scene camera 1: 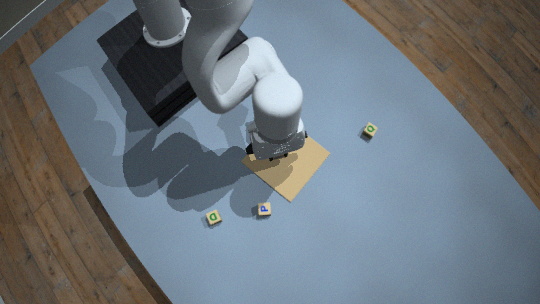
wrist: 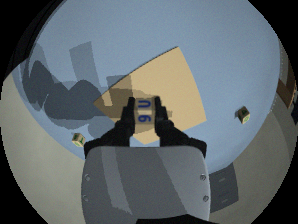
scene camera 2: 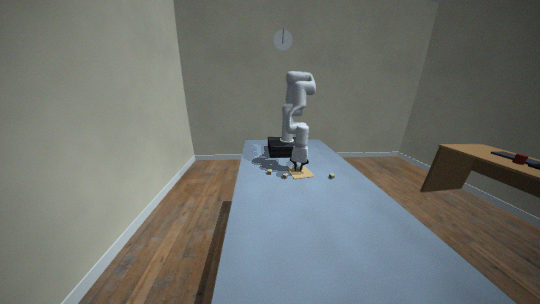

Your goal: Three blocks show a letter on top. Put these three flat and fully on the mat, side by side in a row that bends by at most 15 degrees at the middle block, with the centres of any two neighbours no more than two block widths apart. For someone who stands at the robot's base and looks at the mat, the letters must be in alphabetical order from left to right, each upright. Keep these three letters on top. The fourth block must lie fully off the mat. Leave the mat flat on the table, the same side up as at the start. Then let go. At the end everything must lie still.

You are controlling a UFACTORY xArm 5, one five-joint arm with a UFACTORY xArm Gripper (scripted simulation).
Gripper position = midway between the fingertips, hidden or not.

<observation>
In view: the gripper (scene camera 1: 276, 152) and a tan mat (scene camera 1: 288, 175).
The tan mat also shows in the wrist view (wrist: 167, 76). The gripper also shows in the wrist view (wrist: 144, 105).
</observation>
